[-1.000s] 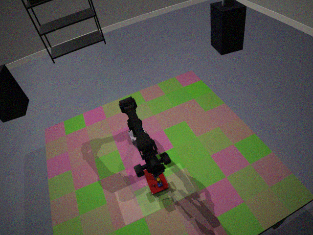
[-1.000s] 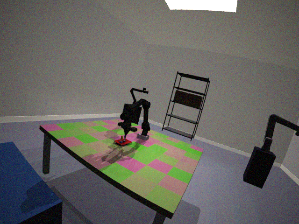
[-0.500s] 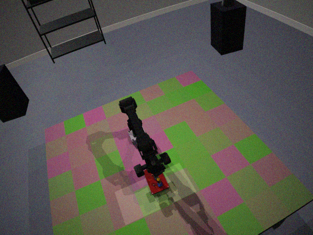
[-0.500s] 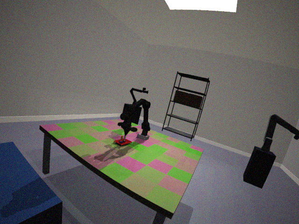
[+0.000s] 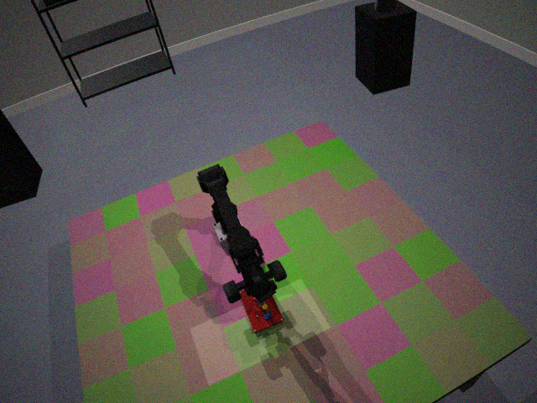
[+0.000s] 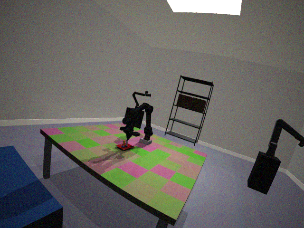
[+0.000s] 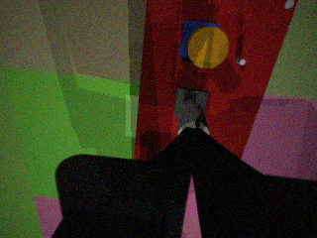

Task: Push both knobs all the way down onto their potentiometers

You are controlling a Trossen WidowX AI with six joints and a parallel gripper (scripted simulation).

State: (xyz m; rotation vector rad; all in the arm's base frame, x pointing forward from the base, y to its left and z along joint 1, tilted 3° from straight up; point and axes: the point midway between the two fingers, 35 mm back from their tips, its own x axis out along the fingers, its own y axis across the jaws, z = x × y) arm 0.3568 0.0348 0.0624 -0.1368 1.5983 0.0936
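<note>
Right now the white-topped knob is 20 mm below my gripper tip. The rest, counted from my gripper tip: blue potentiometer 50 mm ahead, 10 mm to the left, 30 mm below; then orange-topped knob 50 mm ahead, 10 mm to the left, 20 mm below.
</note>
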